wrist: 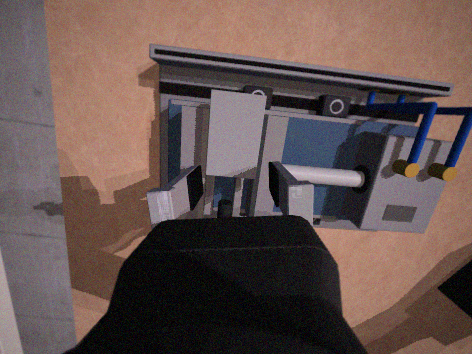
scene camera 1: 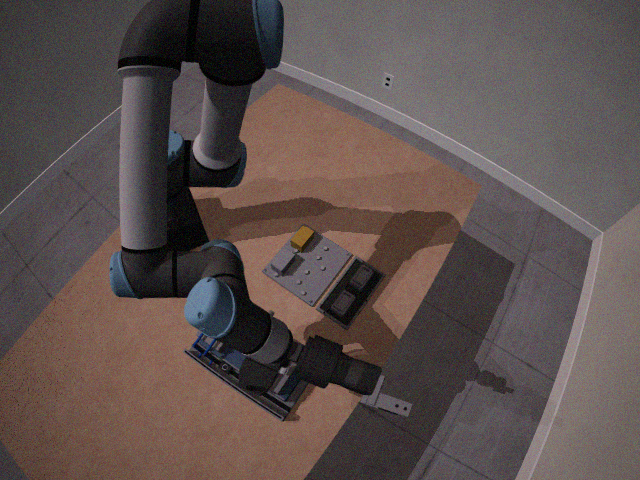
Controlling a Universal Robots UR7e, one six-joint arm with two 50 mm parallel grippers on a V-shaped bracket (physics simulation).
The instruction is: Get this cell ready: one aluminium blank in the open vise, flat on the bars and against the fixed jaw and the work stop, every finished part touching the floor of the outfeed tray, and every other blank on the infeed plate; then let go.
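Places are measured from the arm's base along level axes (x ahead, y left, z up), in metres.
Where they show: hand at its tool point: (wrist: pixel 234 183).
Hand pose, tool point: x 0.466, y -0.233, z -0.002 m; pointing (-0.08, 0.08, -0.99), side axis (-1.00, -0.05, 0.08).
Observation:
Each offset is from my tool point to the top centre of the thing. "spot": to the spot under its first point.
In the wrist view a plain grey blank {0.001 m back, 0.029 m right, 0.018 m down} (wrist: pixel 236 132) lies in the open vise, between the left jaw (wrist: pixel 188 130) and the jaw on the screw rod {spot: 0.034 m back, 0.031 m right, 0.038 m down} (wrist: pixel 274 130). Its near end stops short of the dark work stop {0.009 m ahead, 0.050 m left, 0.038 m down} (wrist: pixel 224 207). Its contact with the bars is hidden. My gripper (wrist: pixel 235 185) is open, with its fingers apart above the two jaws, near the blank's near end. In the scene view the infeed plate {0.061 m back, 0.311 m left, 0.126 m down} (scene camera 1: pixel 330 258) bears a grey block {0.117 m back, 0.277 m left, 0.090 m down} (scene camera 1: pixel 282 262) and a yellow block {0.101 m back, 0.364 m left, 0.090 m down} (scene camera 1: pixel 302 237). Two pocketed parts {spot: 0.089 m ahead, 0.327 m left, 0.107 m down} (scene camera 1: pixel 360 276) {spot: 0.076 m ahead, 0.236 m left, 0.107 m down} (scene camera 1: pixel 342 303) lie in the outfeed tray {spot: 0.033 m ahead, 0.221 m left, 0.128 m down} (scene camera 1: pixel 324 304).
The long rail {0.076 m back, 0.082 m right, 0.084 m down} (wrist: pixel 300 69) runs along the vise's far side. Blue pipes {spot: 0.148 m back, 0.030 m right, 0.024 m down} (wrist: pixel 424 132) with yellow ends rise at its right. The other gripper's body (scene camera 1: pixel 356 374) points outward in the scene view, with a light angled plate (scene camera 1: pixel 395 404) at its end. The arm hides part of the vise there.

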